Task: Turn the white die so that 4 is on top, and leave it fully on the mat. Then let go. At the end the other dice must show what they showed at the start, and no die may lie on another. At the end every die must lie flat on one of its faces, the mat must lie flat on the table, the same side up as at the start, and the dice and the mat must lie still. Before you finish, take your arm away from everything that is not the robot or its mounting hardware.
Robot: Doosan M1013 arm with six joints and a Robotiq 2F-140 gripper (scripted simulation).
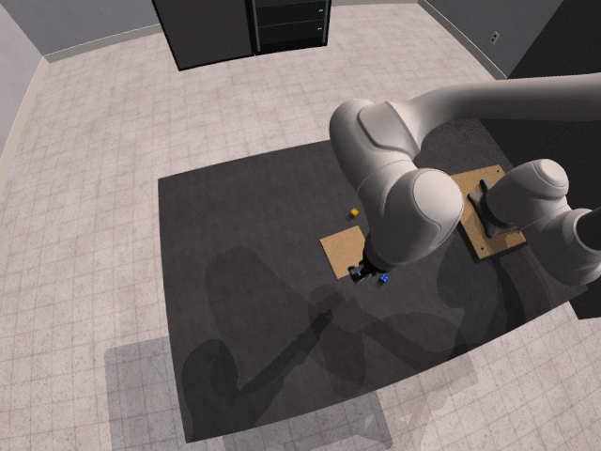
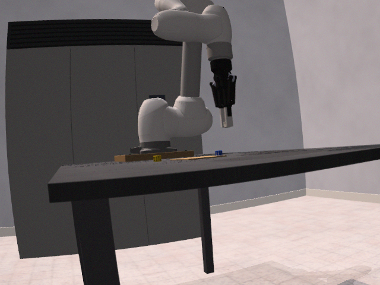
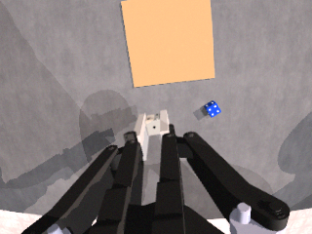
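Now: the tan mat 13 cm below my hand, 11 cm to the right of it and 2 cm behind it. Also, from my hand: white die (2 cm below); then blue die (12 cm below, 10 cm behind); then yellow die (23 cm to the right, 12 cm below, 7 cm behind).
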